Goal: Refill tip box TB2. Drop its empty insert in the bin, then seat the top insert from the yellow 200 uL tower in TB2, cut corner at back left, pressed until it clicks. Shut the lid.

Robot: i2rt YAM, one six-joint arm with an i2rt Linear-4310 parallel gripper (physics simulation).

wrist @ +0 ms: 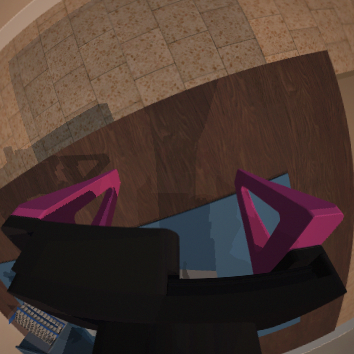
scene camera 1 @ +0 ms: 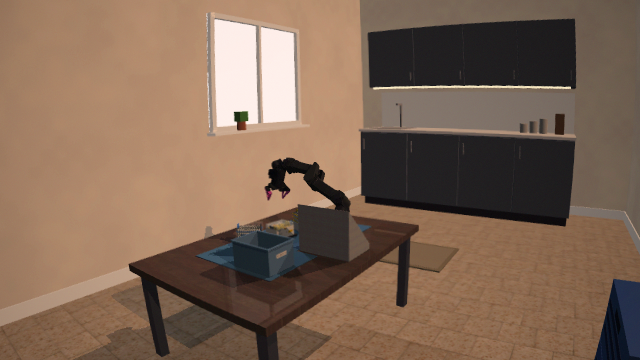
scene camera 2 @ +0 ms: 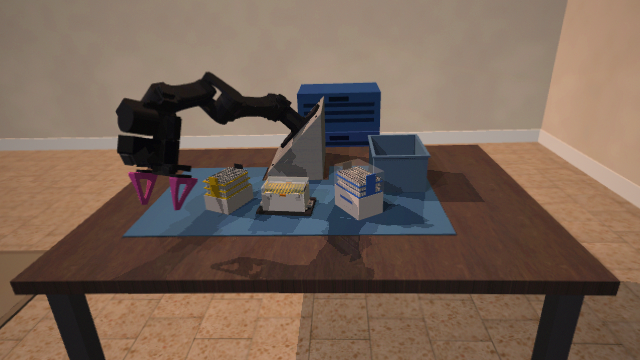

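Observation:
My gripper (scene camera 1: 277, 198) (scene camera 2: 161, 206) (wrist: 176, 175) is open, its two magenta fingers wide apart and nothing between them. It hangs above the table, to the left of the yellow tower (scene camera 2: 229, 191) in scene camera 2. That tower has a white base with stacked yellow-edged inserts of tips. A white tip box (scene camera 2: 285, 202) stands right of it on a dark holder, with a yellow insert showing near its top; its label is too small to read, and its clear lid's position is hard to tell. The blue-grey bin (scene camera 1: 260, 255) (scene camera 2: 400, 172) stands upright at the back right in scene camera 2.
A blue tower (scene camera 2: 359, 201) (wrist: 40, 322) with a clear cover stands between the tip box and the bin. The blue mat (scene camera 1: 210, 256) (scene camera 2: 170, 227) (wrist: 192, 240) lies under these things on the wooden table (scene camera 2: 115, 265) (wrist: 175, 135). A grey wedge-shaped stand (scene camera 1: 325, 232) (scene camera 2: 307, 150) carries the arm.

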